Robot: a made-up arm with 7 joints.
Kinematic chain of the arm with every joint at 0, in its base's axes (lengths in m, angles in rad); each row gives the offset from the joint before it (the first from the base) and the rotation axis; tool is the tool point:
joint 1: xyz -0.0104 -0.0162 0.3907 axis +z
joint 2: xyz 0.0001 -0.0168 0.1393 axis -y
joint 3: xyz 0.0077 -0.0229 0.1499 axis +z
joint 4: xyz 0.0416 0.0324 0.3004 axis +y
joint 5: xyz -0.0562 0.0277 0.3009 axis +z
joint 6: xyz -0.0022 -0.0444 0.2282 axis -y
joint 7: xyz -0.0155 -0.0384 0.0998 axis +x
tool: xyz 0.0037 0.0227 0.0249
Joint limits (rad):
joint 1: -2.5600..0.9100
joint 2: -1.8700..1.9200
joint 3: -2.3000..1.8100
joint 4: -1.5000..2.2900
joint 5: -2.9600..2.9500
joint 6: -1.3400..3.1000
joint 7: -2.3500..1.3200
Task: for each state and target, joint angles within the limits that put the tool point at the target. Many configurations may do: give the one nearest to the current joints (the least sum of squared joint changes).
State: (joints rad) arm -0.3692 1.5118 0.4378 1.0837 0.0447 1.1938 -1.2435
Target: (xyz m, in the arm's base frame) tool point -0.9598 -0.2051 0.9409
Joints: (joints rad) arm 0.2188 1.3910 0.2139 0.5392 -0.0253 0.7411 -0.9719
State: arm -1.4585 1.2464 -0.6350 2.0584 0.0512 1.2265 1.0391
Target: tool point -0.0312 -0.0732 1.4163
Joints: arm -1.3810 0.7519 0.0242 1.6261 -0.1861 1.0544 0.9944
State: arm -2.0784 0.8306 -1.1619 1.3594 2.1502 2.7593 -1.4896
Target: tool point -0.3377 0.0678 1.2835
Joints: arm -1.8891 0.4253 -0.9288 1.0461 2.2074 2.8143 -1.5392
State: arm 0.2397 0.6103 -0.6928 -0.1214 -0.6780 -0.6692 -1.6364
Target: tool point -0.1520 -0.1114 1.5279
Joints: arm 0.4673 0.1084 -0.6333 -0.1153 -0.6345 -1.1743 -1.6854
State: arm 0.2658 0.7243 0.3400 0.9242 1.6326 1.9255 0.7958
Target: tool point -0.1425 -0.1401 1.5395
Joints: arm 0.3490 0.4612 0.1506 0.4110 1.4473 1.0859 0.7714
